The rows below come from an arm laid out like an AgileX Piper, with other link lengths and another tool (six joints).
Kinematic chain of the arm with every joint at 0, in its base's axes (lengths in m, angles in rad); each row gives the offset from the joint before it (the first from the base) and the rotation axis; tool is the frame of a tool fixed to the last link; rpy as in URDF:
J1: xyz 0 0 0.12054 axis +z
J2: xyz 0 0 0 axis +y
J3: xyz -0.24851 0 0.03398 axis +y
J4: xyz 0.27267 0 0.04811 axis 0.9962 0 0.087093
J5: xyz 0 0 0 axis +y
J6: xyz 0.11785 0 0.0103 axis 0.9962 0 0.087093
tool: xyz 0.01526 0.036 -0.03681 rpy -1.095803 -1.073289 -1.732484
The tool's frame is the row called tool.
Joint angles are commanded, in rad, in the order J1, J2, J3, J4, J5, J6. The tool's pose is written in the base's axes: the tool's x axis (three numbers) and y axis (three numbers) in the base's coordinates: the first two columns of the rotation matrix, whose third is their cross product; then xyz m. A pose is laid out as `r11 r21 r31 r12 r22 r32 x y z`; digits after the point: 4 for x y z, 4 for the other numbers.
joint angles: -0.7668 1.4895 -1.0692 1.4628 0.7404 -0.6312
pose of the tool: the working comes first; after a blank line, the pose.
Where each joint sits with the arm in this pose, in the base's axes (m; each line is computed from the numbers above, not from the rounded line before):
J1: 0.0000 0.0000 0.1205
J2: 0.0000 0.0000 0.1205
J3: 0.0099 -0.0095 0.3710
J4: 0.2033 -0.1958 0.3037
J5: 0.2033 -0.1958 0.3037
J6: 0.3157 -0.1940 0.2670
the tool: 0.3308 -0.1435 0.2770

0.0123 -0.9999 -0.0121 -0.0240 0.0118 -0.9996 0.3308 -0.1435 0.2770
